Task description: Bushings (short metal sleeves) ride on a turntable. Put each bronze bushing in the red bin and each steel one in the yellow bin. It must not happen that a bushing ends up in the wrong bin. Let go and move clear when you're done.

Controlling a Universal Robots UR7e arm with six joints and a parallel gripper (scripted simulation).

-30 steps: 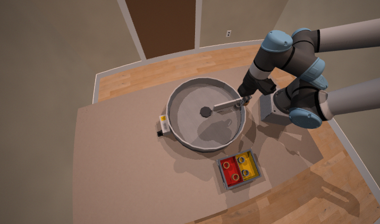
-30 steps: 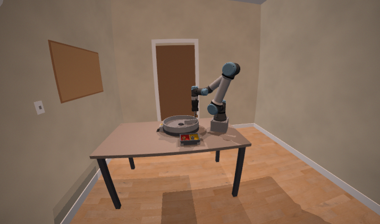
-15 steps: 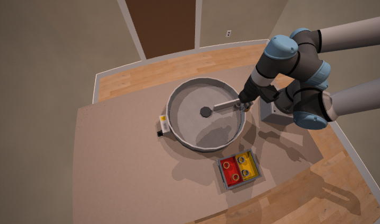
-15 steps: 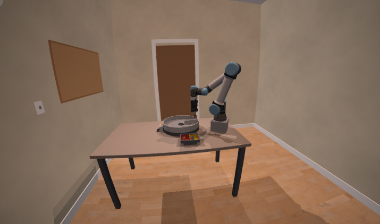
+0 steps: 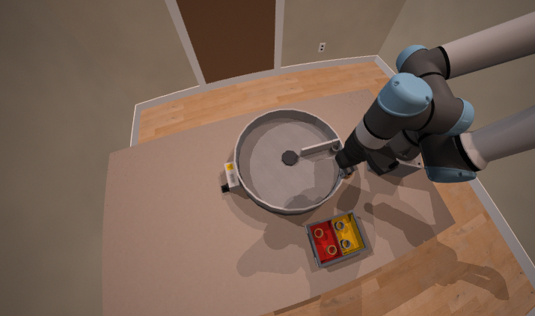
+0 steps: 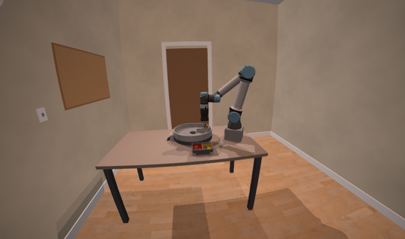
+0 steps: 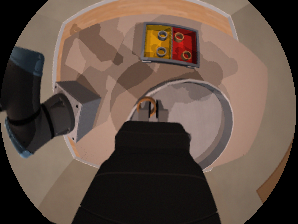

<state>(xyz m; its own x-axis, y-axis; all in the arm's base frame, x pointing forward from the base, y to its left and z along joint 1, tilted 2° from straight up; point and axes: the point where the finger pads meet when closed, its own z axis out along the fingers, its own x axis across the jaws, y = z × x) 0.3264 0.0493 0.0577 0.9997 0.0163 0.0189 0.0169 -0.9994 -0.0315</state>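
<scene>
The red bin lies 50 mm ahead of my hand, 180 mm to the left of it and 150 mm below it. From my hand the other things lie so: turntable (120 mm ahead, 150 mm to the right, 120 mm below).
</scene>
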